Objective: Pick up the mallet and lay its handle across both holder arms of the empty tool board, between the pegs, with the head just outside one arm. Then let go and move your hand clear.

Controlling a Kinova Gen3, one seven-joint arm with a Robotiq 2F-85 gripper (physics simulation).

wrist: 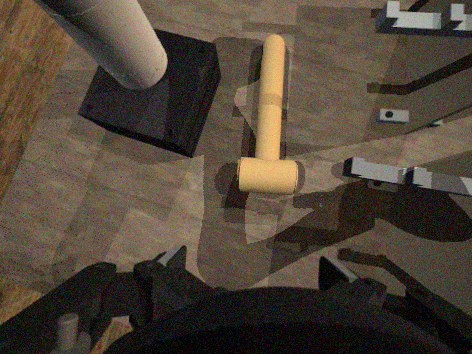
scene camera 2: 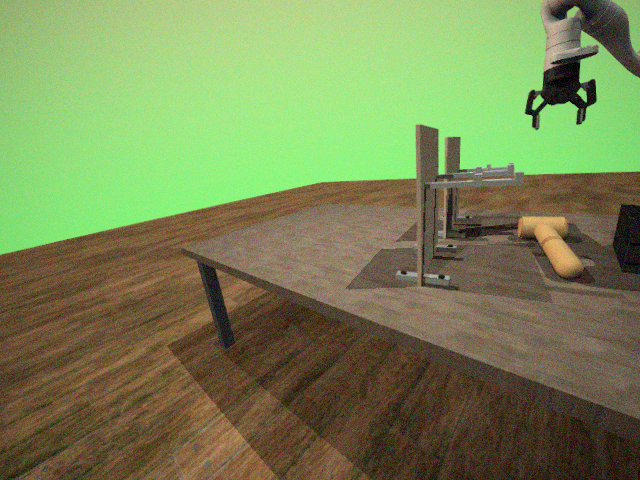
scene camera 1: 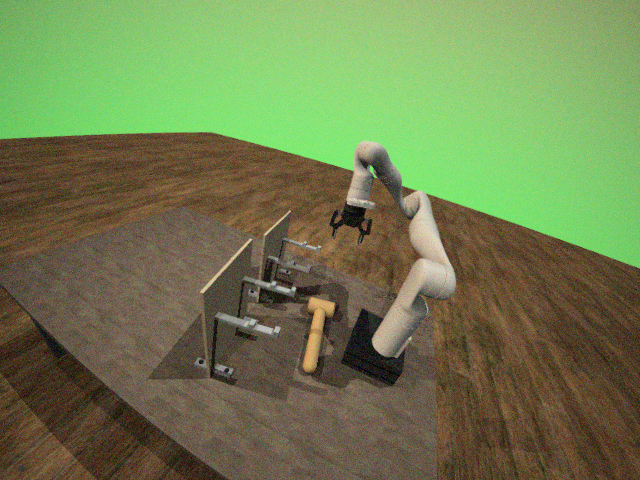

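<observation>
Visible in both the wrist view and scene camera 1, the gripper is open and holds nothing. A wooden mallet rests on the table.
</observation>
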